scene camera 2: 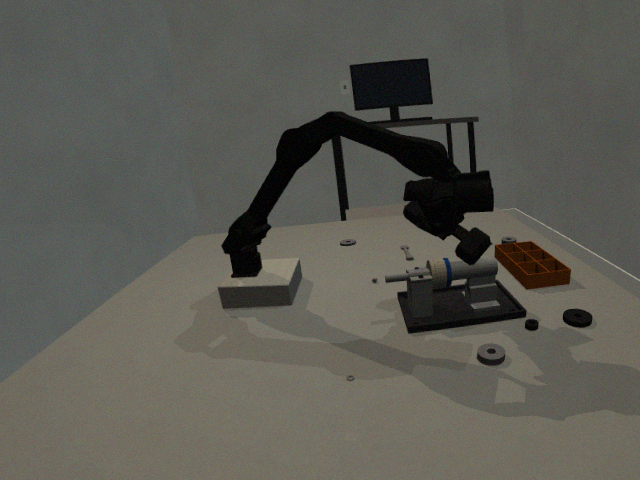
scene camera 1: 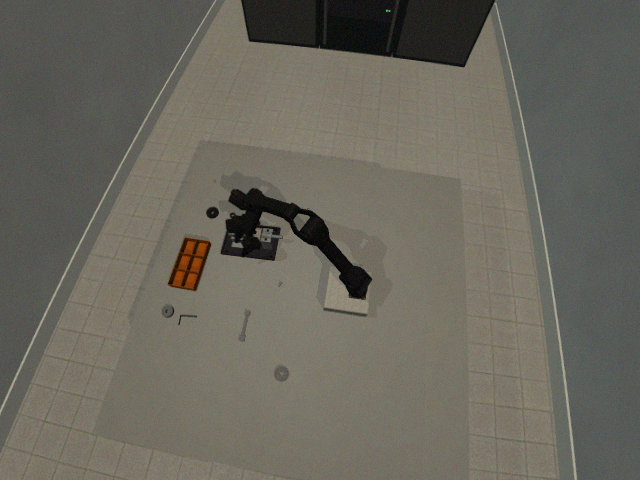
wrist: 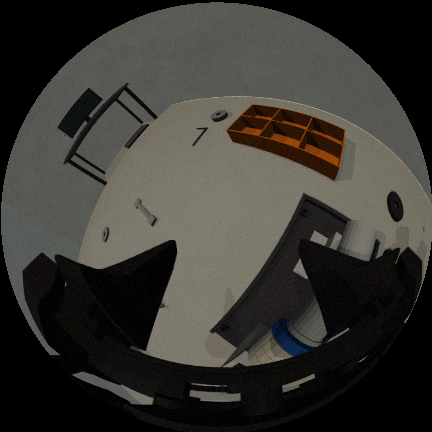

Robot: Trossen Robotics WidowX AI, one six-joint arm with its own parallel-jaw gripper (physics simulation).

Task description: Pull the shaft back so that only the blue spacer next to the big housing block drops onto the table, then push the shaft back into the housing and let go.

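Frame: origin at the arm's base, x ahead, y left, z up, level; millimetres.
Seen in the pictures: gripper, between the fingertips: (scene camera 2: 452, 245) (scene camera 1: 239, 249) (wrist: 240, 246); arm's base, origin of its link: (scene camera 2: 246, 272) (scene camera 1: 357, 290).
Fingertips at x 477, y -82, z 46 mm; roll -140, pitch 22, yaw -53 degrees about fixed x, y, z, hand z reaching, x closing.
Pixels of each thing's top centre, then the offset from my fingertips to it. "spot": a spot on its surface instead.
- blue spacer, centre of its top: (wrist: 301, 353) (scene camera 2: 445, 258) 36 mm back, 85 mm right, 5 mm up
- thin shaft end, a spot on its surface: (scene camera 2: 395, 277) (scene camera 1: 278, 235) spot: 136 mm back, 93 mm right, 18 mm down
- orange compartment tray, centre of its top: (wrist: 287, 123) (scene camera 2: 529, 255) (scene camera 1: 188, 262) 214 mm ahead, 58 mm left, 67 mm down
- grey ring, centre of its top: (scene camera 2: 491, 351) 2 mm back, 263 mm right, 90 mm down
- small black ring, centre of its top: (scene camera 2: 531, 322) 101 mm ahead, 193 mm right, 92 mm down
- wrench, centre of its top: (wrist: 141, 209) (scene camera 2: 406, 251) (scene camera 1: 244, 325) 66 mm back, 267 mm left, 95 mm down
On a dark base plate (scene camera 1: 263, 253) (scene camera 2: 439, 323) (wrist: 270, 295), a large grey cylinder (scene camera 2: 483, 269) (wrist: 310, 322) rests on its support. The blue spacer (scene camera 2: 447, 272) (wrist: 287, 341) sits against the cylinder's near end, beside cream spacers (scene camera 2: 436, 272) (wrist: 264, 352). The thin shaft end (scene camera 1: 279, 237) (scene camera 2: 395, 277) sticks out beyond the smaller upright block (scene camera 2: 421, 298). My gripper (scene camera 2: 448, 233) (wrist: 240, 246) is open and empty, tilted above the assembly. One finger overlaps the cylinder in the wrist view; contact cannot be told. The arm hides part of the assembly in scene camera 1.
An orange compartment tray (scene camera 1: 189, 263) (scene camera 2: 532, 264) (wrist: 287, 135) stands beyond the plate. A black ring (scene camera 1: 212, 212) (scene camera 2: 577, 317) (wrist: 395, 206), a grey ring (scene camera 2: 490, 354), a small black ring (scene camera 2: 531, 324) and a wrench (scene camera 1: 244, 325) (scene camera 2: 406, 252) (wrist: 145, 212) lie on the table.
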